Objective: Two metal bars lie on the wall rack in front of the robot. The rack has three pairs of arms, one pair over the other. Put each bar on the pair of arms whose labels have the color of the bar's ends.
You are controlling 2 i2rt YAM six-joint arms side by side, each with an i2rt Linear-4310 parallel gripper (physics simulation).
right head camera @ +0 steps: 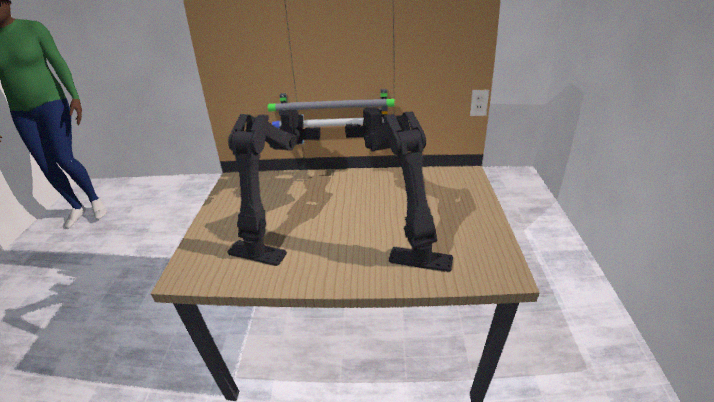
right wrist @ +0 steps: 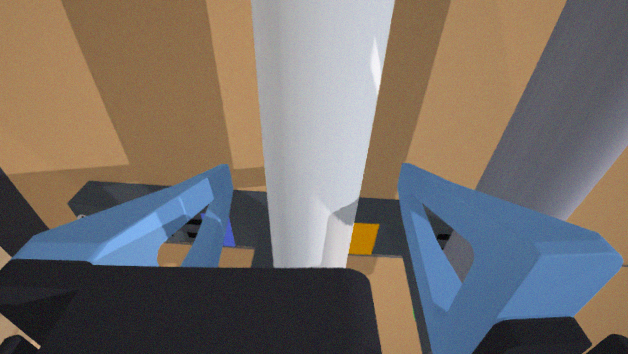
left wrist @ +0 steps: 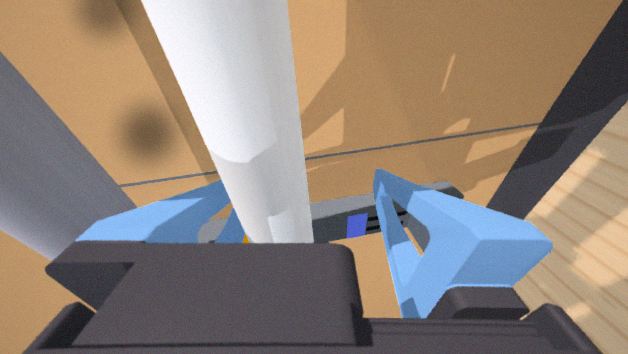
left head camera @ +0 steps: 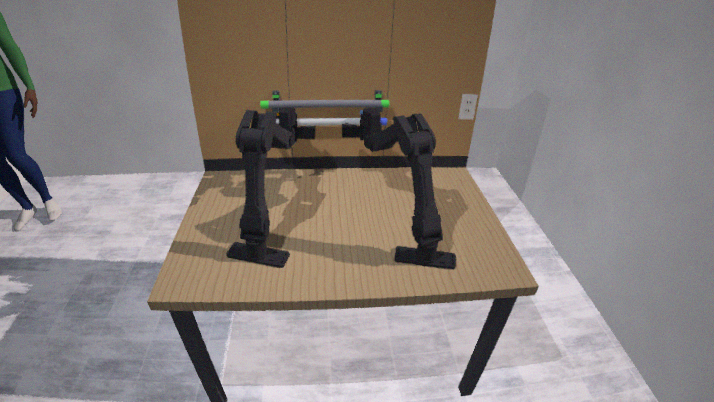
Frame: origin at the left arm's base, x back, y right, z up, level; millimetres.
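Seen in the pictures: left gripper, fingertip midpoint: (left wrist: 313, 177); right gripper, fingertip midpoint: (right wrist: 315, 175); left arm's base, origin of the base link: (right head camera: 256, 253) (left head camera: 257, 255); right arm's base, origin of the base link: (right head camera: 420, 260) (left head camera: 425, 258).
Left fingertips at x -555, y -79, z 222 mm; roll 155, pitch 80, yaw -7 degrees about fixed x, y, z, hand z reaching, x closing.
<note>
Pixels of each thing's top centre, then the offset from my left fingertips to it. "*": a spot on its surface instead. Level surfaces: height alone.
- grey bar with green ends, middle of its top: (left head camera: 325, 99) (right head camera: 330, 100) dx -14, dy +154, dz +112 mm
- white bar with blue ends, middle of its top: (left head camera: 325, 118) (right head camera: 332, 118) dx -8, dy +158, dz +37 mm
- orange label, surface spot: (right wrist: 365, 239) * dx -92, dy +354, dz +50 mm
- brown wall panel, surface spot: (left head camera: 340, 60) (right head camera: 343, 61) * dx -69, dy +201, dz +261 mm
- wooden table, its level: dz -222 mm
A grey bar with green ends (left head camera: 325, 104) (right head camera: 335, 104) (left wrist: 37, 150) (right wrist: 555, 125) lies on the rack's top pair of arms, at the green labels (left head camera: 378, 95) (right head camera: 384, 94). A white bar with blue ends (left head camera: 322, 121) (right head camera: 330, 122) (left wrist: 240, 90) (right wrist: 317, 90) lies level below it, at the middle pair, beside an orange label (right wrist: 365, 239). A blue label (left wrist: 357, 226) (right wrist: 229, 236) sits lower on the rack (left wrist: 330, 225) (right wrist: 250, 215). My left gripper (left wrist: 313, 177) and my right gripper (right wrist: 315, 175) are open, their blue fingers on both sides of the white bar. The head views hide the fingertips.
The brown wall panel (left head camera: 340, 60) (right head camera: 345, 60) stands behind the rack, with a black strip (left head camera: 345, 162) along its foot. Both arms stand on the wooden table (left head camera: 340, 280) (right head camera: 345, 280). A person in a green top (right head camera: 32, 60) stands at the picture's left.
</note>
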